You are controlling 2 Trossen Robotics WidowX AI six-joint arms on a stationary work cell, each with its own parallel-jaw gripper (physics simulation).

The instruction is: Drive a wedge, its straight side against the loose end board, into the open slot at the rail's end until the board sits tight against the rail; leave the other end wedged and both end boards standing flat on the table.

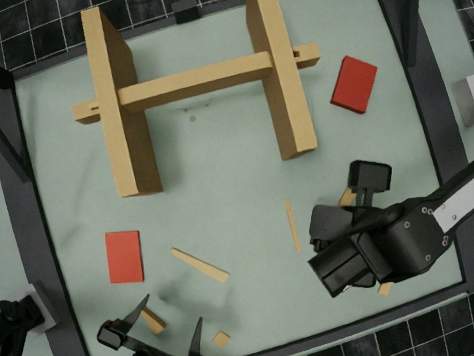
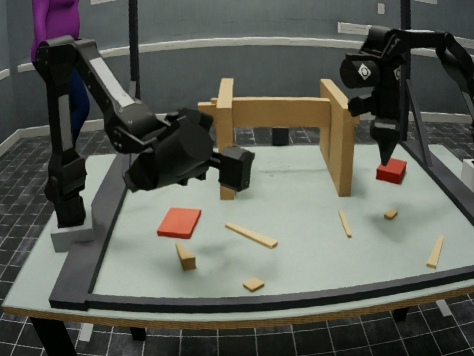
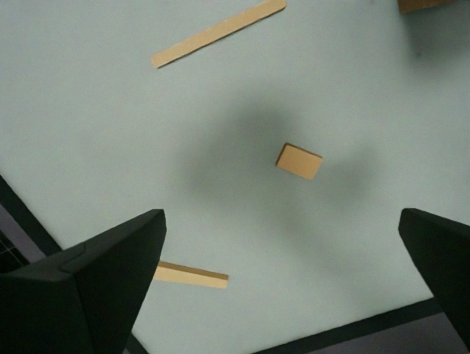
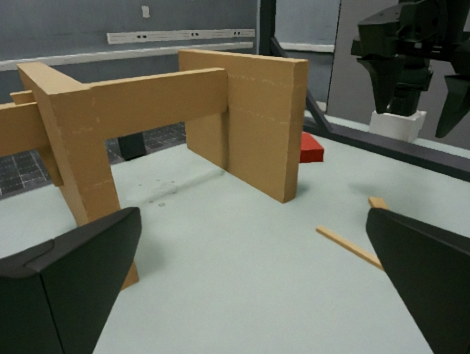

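Seen in the pictures: left gripper, fingertip midpoint: (image 2: pixel 385 157) (image 3: pixel 280 219) (image 4: pixel 407 124); right gripper, fingertip midpoint: (image 1: pixel 175 305) (image 2: pixel 233 149) (image 4: pixel 255 218); left arm's base, link origin: (image 4: pixel 399 112); right arm's base, link origin: (image 1: pixel 26 314) (image 2: pixel 71 219).
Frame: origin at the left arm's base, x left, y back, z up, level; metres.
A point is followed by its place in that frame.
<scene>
The rail (image 1: pixel 195 81) @(y -0.589, x -0.162, z 0.136 m) (image 2: pixel 280 112) @(y -0.596, x -0.157, z 0.102 m) (image 4: pixel 165 100) @(y -0.583, x -0.156, z 0.101 m) joins two upright end boards. The open slot (image 1: pixel 296 53) @(y -0.416, x -0.162, z 0.115 m) shows beyond the right board (image 1: pixel 291 95) @(y -0.457, x -0.089, z 0.157 m) (image 2: pixel 344 145) @(y -0.469, x -0.004, z 0.067 m) (image 4: pixel 260 120) @(y -0.470, x -0.065, z 0.065 m); any small gap at the rail cannot be told. A wedge (image 4: pixel 22 97) @(y -0.757, x -0.177, z 0.133 m) stands in the rail's end beyond the left board (image 1: pixel 107 105) @(y -0.731, x -0.166, z 0.157 m) (image 2: pixel 226 140) @(y -0.737, x -0.022, z 0.081 m). Loose long wedges (image 1: pixel 200 264) (image 2: pixel 435 251) @(y -0.327, x 0.289, z -0.056 m) (image 3: pixel 192 276) @(y -0.305, x 0.258, z -0.056 m) and a short thick wedge (image 1: pixel 153 321) @(y -0.827, x 0.224, z -0.037 m) (image 2: pixel 186 256) @(y -0.825, x 0.243, z -0.037 m) lie on the table. My left gripper (image 3: pixel 280 219) @(y -0.414, x 0.129, z 0.091 m) (image 4: pixel 407 124) @(y -0.414, x 0.129, z 0.091 m) is open above the small block (image 3: pixel 300 161) @(y -0.372, x 0.109, z -0.056 m) (image 2: pixel 390 214) @(y -0.376, x 0.118, z -0.056 m). My right gripper (image 1: pixel 174 307) @(y -0.731, x 0.166, z 0.133 m) (image 4: pixel 255 218) @(y -0.731, x 0.166, z 0.133 m) is open and empty, tilted toward the frame.
A thick red block (image 1: pixel 354 85) @(y -0.286, x -0.105, z -0.034 m) (image 2: pixel 391 171) @(y -0.302, x -0.066, z -0.034 m) lies right of the frame. A flat red block (image 1: pixel 124 257) @(y -0.843, x 0.082, z -0.051 m) (image 2: pixel 179 223) @(y -0.845, x 0.098, z -0.051 m) lies at front left. A thin strip (image 1: pixel 293 226) @(y -0.495, x 0.128, z -0.057 m) (image 2: pixel 345 223) @(y -0.496, x 0.133, z -0.057 m) (image 3: pixel 220 33) @(y -0.493, x 0.124, z -0.057 m) and another small block (image 1: pixel 221 339) @(y -0.709, x 0.308, z -0.056 m) (image 2: pixel 253 284) @(y -0.711, x 0.313, z -0.056 m) lie nearer the front.
</scene>
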